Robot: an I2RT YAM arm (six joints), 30 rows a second.
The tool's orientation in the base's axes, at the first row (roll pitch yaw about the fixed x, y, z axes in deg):
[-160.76 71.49 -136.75]
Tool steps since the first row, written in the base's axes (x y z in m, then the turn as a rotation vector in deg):
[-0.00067 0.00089 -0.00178 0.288 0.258 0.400]
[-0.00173 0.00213 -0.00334 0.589 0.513 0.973]
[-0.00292 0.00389 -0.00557 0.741 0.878 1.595]
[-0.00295 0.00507 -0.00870 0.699 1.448 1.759]
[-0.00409 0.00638 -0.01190 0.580 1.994 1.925]
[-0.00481 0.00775 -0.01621 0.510 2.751 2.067]
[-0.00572 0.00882 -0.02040 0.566 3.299 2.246]
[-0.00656 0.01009 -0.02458 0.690 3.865 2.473]
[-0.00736 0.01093 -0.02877 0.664 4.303 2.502]
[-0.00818 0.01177 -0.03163 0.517 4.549 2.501]
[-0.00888 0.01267 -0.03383 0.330 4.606 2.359]
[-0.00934 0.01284 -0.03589 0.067 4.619 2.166]
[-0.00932 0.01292 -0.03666 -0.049 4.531 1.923]
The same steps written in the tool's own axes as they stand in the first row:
[0.00165 0.00127 0.00028 -0.502 0.070 0.229]
[0.00310 0.00300 0.00028 -1.170 0.114 0.417]
[0.00511 0.00532 0.00056 -1.875 0.314 0.500]
[0.00783 0.00672 0.00191 -2.145 0.829 0.627]
[0.01084 0.00871 0.00236 -2.393 1.354 0.677]
[0.01480 0.01070 0.00353 -2.676 2.051 0.855]
[0.01875 0.01249 0.00439 -2.978 2.503 1.056]
[0.02263 0.01442 0.00538 -3.345 2.937 1.308]
[0.02661 0.01595 0.00624 -3.462 3.340 1.440]
[0.02932 0.01735 0.00669 -3.481 3.624 1.403]
[0.03138 0.01869 0.00708 -3.315 3.769 1.303]
[0.03340 0.01925 0.00735 -3.074 3.911 1.134]
[0.03411 0.01939 0.00763 -2.798 3.905 1.073]

